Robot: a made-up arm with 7 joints.
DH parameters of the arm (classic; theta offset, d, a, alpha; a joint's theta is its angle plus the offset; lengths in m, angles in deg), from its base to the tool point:
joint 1: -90 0.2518 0.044 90
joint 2: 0 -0.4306 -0.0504 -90
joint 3: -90 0.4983 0.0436 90
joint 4: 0 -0.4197 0.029 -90
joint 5: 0 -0.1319 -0.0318 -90
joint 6: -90 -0.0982 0.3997 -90
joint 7: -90 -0.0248 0.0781 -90
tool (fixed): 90 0.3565 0 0
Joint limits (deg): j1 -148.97..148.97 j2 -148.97..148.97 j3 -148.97..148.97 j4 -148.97..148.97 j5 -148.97..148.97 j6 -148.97..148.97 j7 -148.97..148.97
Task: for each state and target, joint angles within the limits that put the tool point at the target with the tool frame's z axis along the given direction. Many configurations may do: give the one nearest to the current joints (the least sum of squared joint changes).
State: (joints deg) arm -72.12 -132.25 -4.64 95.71 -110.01 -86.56 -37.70
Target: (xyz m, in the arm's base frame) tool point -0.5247 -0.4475 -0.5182 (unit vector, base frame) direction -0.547 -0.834 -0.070
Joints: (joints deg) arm -41.76 -119.51 -29.09 85.42 -121.35 -94.03 -84.94
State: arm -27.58 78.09 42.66 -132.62 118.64 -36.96 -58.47
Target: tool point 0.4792 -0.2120 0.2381 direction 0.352 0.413 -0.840
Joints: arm -54.20 66.41 -12.49 -121.61 138.08 -61.97 -63.34
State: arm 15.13 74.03 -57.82 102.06 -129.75 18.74 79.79
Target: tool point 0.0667 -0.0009 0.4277 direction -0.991 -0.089 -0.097
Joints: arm -24.78 91.52 -40.54 116.44 -102.72 34.51 121.57
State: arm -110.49 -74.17 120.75 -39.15 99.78 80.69 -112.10
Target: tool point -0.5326 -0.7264 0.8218 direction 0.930 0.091 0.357
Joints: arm -121.31 -34.03 109.36 -11.63 77.96 54.74 -122.83
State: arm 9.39 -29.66 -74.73 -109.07 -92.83 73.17 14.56
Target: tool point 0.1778 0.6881 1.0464 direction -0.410 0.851 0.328
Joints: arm 37.67 14.02 -35.45 -142.52 -91.28 106.77 34.20
